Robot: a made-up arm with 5 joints.
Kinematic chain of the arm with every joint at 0, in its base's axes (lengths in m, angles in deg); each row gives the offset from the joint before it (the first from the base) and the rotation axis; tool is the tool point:
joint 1: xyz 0 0 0.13 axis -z
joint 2: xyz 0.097 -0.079 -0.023 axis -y
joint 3: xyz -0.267 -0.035 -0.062 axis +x
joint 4: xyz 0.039 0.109 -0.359 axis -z
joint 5: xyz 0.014 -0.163 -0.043 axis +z
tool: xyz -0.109 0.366 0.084
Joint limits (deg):
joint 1: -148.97..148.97
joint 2: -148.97..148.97
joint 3: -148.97..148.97
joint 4: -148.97..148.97
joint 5: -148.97..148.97
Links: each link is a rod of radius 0.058 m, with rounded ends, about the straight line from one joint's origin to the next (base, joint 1, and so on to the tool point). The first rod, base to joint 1, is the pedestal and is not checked.
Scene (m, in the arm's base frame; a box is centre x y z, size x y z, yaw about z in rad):
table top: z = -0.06
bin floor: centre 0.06 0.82 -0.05 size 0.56 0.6 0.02 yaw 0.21
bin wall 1: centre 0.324 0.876 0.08 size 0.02 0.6 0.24 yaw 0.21
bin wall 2: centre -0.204 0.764 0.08 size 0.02 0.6 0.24 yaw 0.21
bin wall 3: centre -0 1.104 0.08 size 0.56 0.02 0.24 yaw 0.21
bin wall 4: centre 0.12 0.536 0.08 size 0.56 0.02 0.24 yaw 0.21
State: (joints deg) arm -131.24 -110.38 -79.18 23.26 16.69
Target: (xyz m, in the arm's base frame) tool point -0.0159 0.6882 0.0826
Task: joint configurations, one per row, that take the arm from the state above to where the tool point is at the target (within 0.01 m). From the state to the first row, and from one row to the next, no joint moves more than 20 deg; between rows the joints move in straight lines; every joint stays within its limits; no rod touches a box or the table.
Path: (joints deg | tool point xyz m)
1: -127.26 -111.90 -72.81 41.22 1.64 | 0.4208 -0.0236 0.4453
2: -123.27 -113.41 -66.45 59.18 -13.40 | 0.4003 -0.0363 0.3054
3: -119.29 -114.93 -60.08 77.14 -28.45 | 0.3865 0.0404 0.2258
4: -115.31 -116.44 -53.72 95.09 -43.49 | 0.3972 0.1548 0.2457
5: -111.32 -117.96 -47.35 113.05 -58.54 | 0.4136 0.2441 0.3691
6: -107.34 -119.48 -40.99 131.01 -73.59 | 0.3918 0.2650 0.5598
7: -103.36 -120.99 -34.62 148.97 -88.63 | 0.2922 0.2114 0.7526
8: -112.68 -122.83 -52.24 132.20 -96.68 | 0.3008 0.4100 0.6694
9: -122.01 -124.66 -69.87 115.44 -104.73 | 0.1906 0.5926 0.5457
10: -131.34 -126.50 -87.49 98.67 -112.79 | -0.0160 0.6882 0.3973
11: -129.69 -137.73 -90.64 92.53 -110.54 | -0.0313 0.7092 0.2374
12: -128.05 -148.97 -93.80 86.39 -108.29 | -0.0159 0.6882 0.0826

